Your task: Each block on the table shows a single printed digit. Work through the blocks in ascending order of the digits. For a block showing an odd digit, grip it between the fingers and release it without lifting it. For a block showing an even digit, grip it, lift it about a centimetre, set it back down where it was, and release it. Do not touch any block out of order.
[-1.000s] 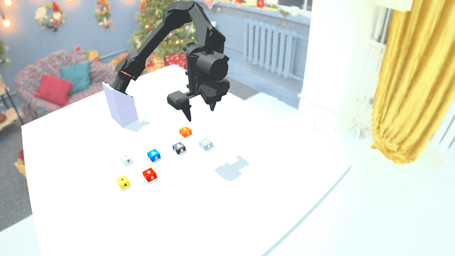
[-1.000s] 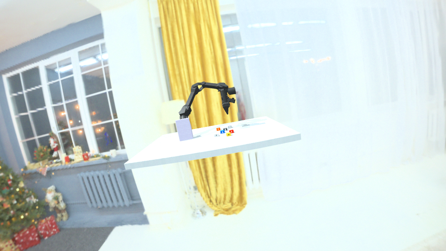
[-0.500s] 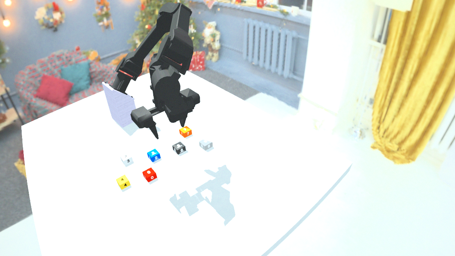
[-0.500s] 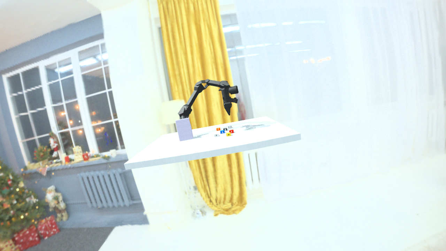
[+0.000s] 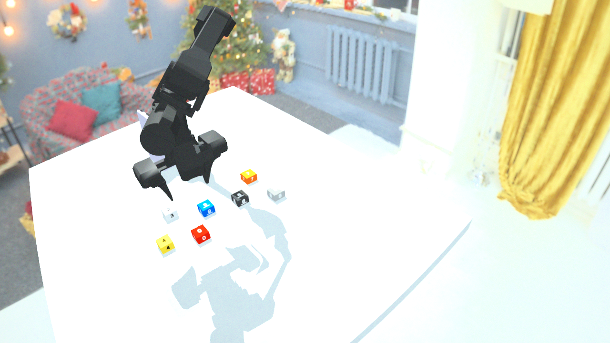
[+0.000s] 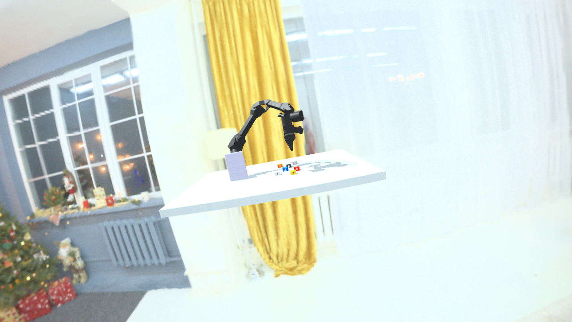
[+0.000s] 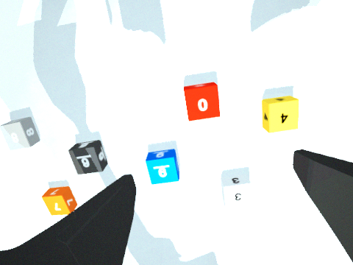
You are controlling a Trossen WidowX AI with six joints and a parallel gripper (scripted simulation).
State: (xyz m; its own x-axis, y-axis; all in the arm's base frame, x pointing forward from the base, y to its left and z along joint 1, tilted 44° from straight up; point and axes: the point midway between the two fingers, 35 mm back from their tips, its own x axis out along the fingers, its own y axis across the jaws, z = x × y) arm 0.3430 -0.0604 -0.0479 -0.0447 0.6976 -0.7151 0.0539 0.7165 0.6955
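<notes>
Now: gripper tip 10 mm short of the red block marked 0, 10 mm to the left of it and 110 mm above it. Also, from my gripper tip: yellow block marked 4: 20 mm behind, 90 mm to the right, 110 mm below; then white block marked 3: 110 mm behind, 30 mm to the right, 110 mm below; then blue block: 60 mm behind, 50 mm to the left, 110 mm below.
</notes>
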